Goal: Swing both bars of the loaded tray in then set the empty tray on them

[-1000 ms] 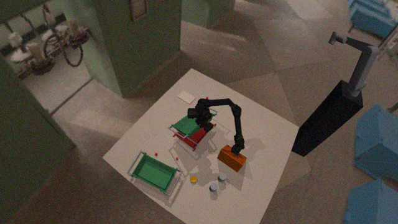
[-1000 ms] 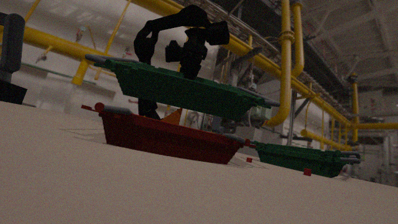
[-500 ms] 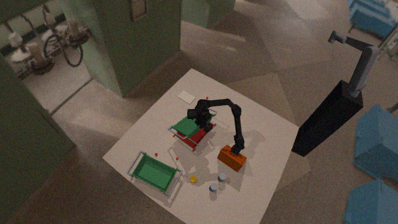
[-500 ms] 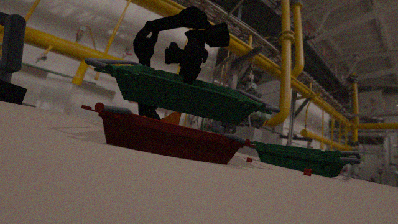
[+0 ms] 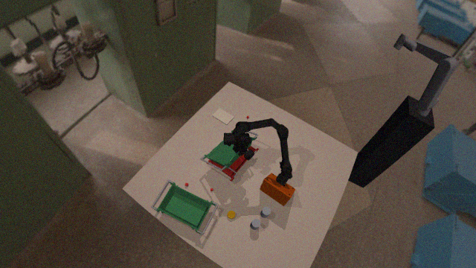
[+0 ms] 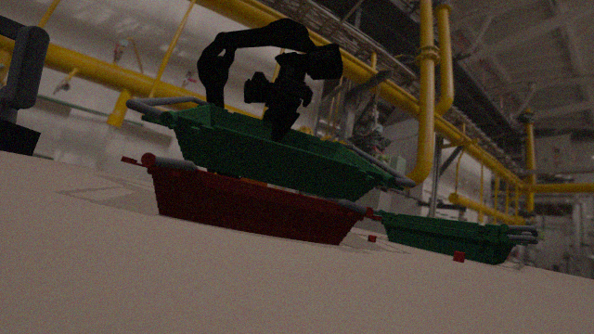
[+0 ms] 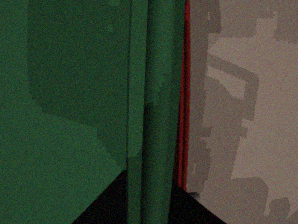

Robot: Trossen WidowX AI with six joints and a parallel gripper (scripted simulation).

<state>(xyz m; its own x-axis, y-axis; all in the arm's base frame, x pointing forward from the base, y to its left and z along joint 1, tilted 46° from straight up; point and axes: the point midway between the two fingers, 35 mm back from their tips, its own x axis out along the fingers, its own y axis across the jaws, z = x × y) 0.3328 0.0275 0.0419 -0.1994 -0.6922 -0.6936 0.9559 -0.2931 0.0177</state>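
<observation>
Now: the green tray 80 mm ahead of my gripper tip, 20 mm to the right of it and 10 mm below it. Also, from my gripper tip: yellow disc (130 mm behind, 340 mm to the left, 140 mm below); then white card (300 mm ahead, 330 mm to the right, 140 mm below).
</observation>
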